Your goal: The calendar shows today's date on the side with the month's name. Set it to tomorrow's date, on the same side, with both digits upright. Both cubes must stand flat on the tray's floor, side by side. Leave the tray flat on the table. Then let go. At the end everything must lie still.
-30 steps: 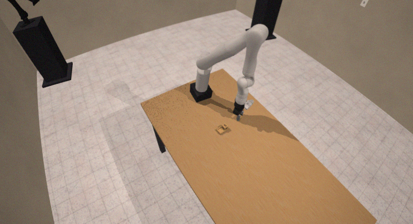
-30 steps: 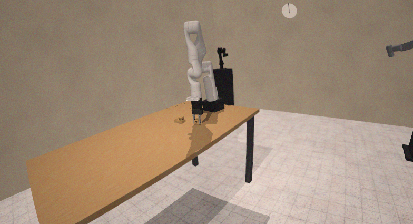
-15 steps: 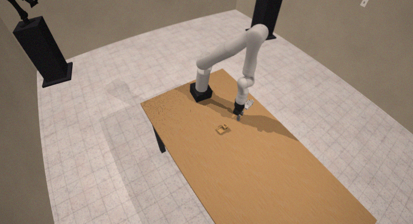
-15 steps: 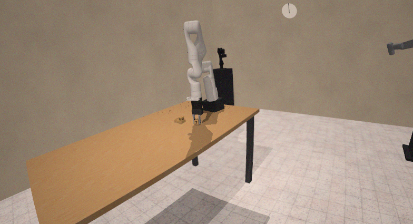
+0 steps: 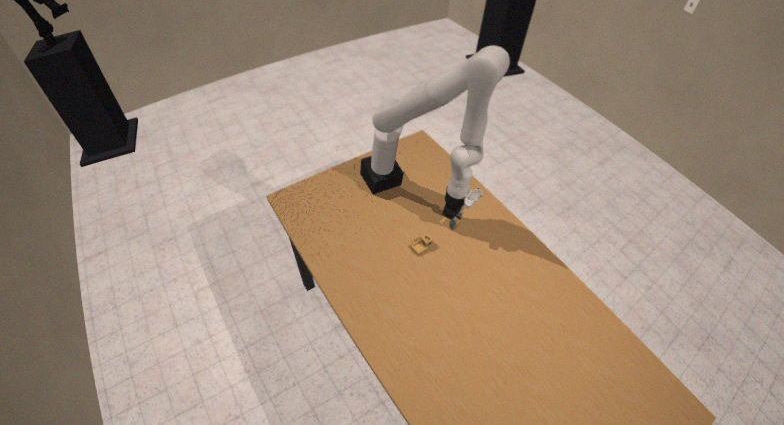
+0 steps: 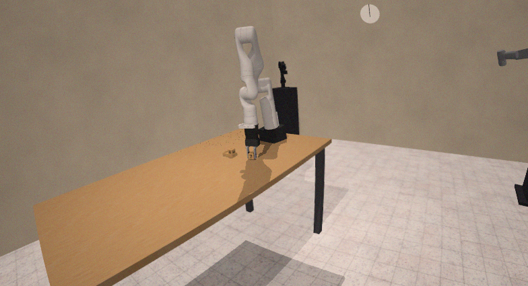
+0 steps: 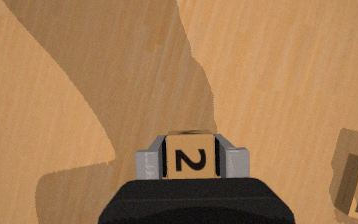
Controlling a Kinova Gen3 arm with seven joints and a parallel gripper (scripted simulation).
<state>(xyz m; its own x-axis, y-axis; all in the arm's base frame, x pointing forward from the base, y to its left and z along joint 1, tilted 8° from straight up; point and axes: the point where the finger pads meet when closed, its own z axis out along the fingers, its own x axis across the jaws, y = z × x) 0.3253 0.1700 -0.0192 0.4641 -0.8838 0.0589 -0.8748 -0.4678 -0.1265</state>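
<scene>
The wooden date cube is right at my hand. Round my hand: wooden tray (160 mm to the right, 40 mm ahead, 20 mm below).
</scene>
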